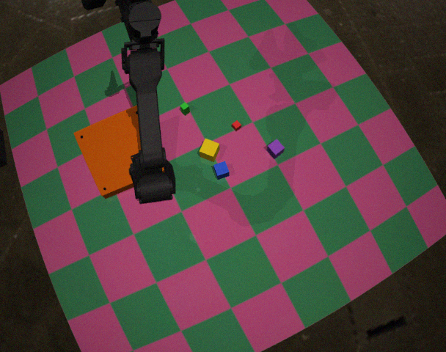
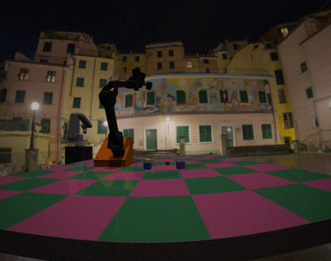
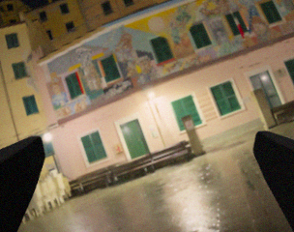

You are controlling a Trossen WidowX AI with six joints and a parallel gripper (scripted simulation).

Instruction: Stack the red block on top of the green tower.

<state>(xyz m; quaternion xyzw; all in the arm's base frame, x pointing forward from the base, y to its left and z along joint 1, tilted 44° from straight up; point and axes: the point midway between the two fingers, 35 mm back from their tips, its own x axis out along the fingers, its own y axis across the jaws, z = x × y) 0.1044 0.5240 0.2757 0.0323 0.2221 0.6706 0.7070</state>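
The red block lies 200 mm ahead of my gripper tip, 180 mm to the right of it and 650 mm below it. Also, from my gripper tip: blue block: 100 mm ahead, 310 mm to the right, 640 mm below; then purple block: 280 mm ahead, 310 mm to the right, 640 mm below; then yellow block: 90 mm ahead, 230 mm to the right, 630 mm below.
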